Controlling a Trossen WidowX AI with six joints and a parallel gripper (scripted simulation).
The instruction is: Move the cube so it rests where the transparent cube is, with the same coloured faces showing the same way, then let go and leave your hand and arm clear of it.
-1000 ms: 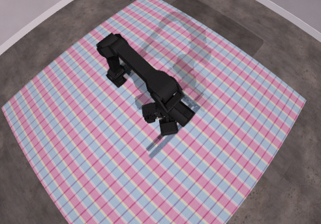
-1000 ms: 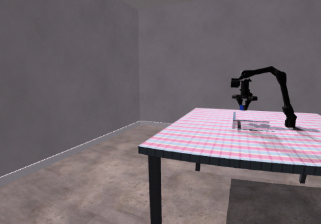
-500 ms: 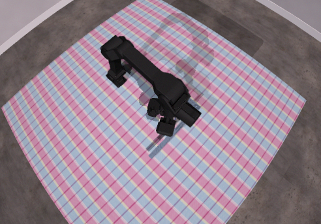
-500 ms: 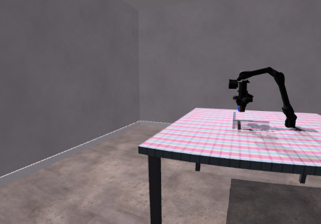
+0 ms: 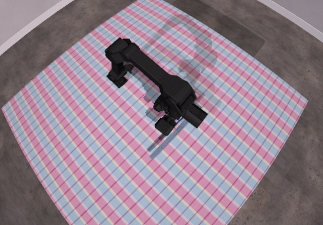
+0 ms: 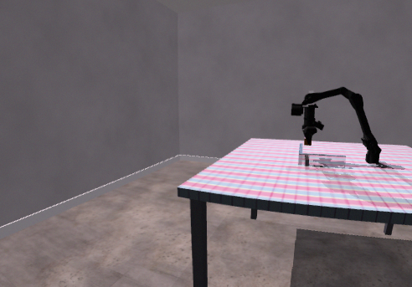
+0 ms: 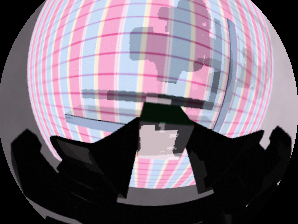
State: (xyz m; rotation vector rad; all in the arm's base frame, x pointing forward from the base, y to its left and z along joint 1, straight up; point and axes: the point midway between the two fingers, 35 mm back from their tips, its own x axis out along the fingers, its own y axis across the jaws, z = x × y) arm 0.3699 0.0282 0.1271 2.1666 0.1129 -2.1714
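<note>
Now: the transparent cube 1 cm ahead of my hand and 11 cm below it.
</note>
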